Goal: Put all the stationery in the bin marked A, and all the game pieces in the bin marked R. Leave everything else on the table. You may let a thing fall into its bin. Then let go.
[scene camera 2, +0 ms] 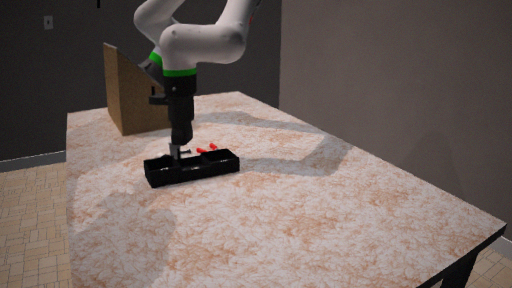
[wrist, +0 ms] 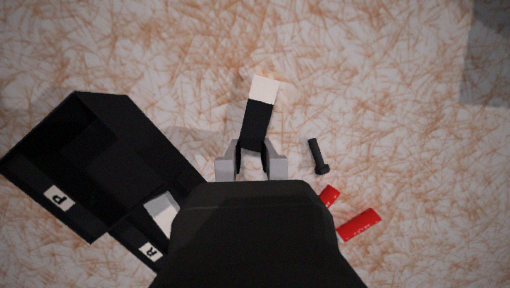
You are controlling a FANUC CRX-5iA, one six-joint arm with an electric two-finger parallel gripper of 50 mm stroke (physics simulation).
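Frame: origin at the arm's base, x ahead, y left, z up, level; millimetres.
Seen in the pictures: gripper, fingertip midpoint: (wrist: 250, 149); arm's base, link origin: (scene camera 2: 149, 78).
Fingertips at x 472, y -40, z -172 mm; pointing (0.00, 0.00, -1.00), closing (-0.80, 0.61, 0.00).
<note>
Offsets run from my fingertips to a thing's top centre. "*": to the spot under its first point.
My gripper (scene camera 2: 175, 150) (wrist: 250, 149) is shut on a black eraser with a white end @[dx -26, dy -22, dz +11 mm] (wrist: 258, 120). The fingers grip its black end, and the white end points away from the gripper body in the wrist view. Whether it touches the table is unclear. The black three-part bin tray @[dx +100, dy +15, dz +44 mm] (scene camera 2: 200, 173) (wrist: 150, 135) is beside the gripper. In the wrist view, the bin marked P @[* dx +135, dy -96, dz +40 mm] (wrist: 25, 176) looks empty. The bin marked R @[* dx +132, dy -14, dz +26 mm] (wrist: 129, 232) holds a white flat piece @[dx +108, dy +2, dz +12 mm] (wrist: 164, 216) and is partly hidden by the gripper body. The label A does not show.
A dark bolt @[dx -48, dy +46, dz +11 mm] (scene camera 2: 185, 151) (wrist: 317, 157) lies right of the fingers in the wrist view. Two red cylinders, one @[dx -36, dy +141, dz +12 mm] (wrist: 360, 224) and a partly hidden one @[dx -18, dy +95, dz +12 mm] (wrist: 329, 195), lie near it. A tall brown wedge-shaped block (scene camera 2: 137, 100) stands behind the gripper in scene camera 2.
</note>
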